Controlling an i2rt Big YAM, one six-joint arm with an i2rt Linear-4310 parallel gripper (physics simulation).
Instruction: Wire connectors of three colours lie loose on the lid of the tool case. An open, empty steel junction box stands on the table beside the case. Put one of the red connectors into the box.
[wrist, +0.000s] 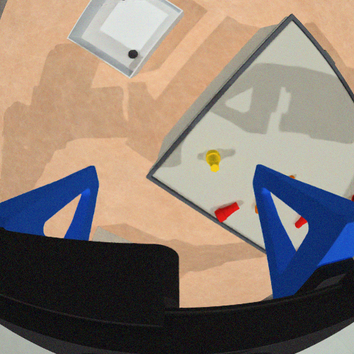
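My gripper (175, 173) is open and empty, its blue fingers wide apart. The left finger is over the table and the right finger is over the tool case lid (305, 152). A red connector (227, 211) lies tilted near the lid's lower left edge, between the fingers in the view and close to the right one. A second red connector (300, 221) shows partly through the opening in the right finger. Part of a red piece (353, 198) shows at the right edge. The open steel junction box (99, 51) stands at the upper left, with a dark round spot near its lower corner.
A yellow connector (213, 160) is on the lid above the nearest red one. Two orange connectors (257, 207) (292, 177) are mostly hidden by the right finger. The case has a dark raised edge (220, 78). A grey block (107, 235) shows partly behind the gripper body.
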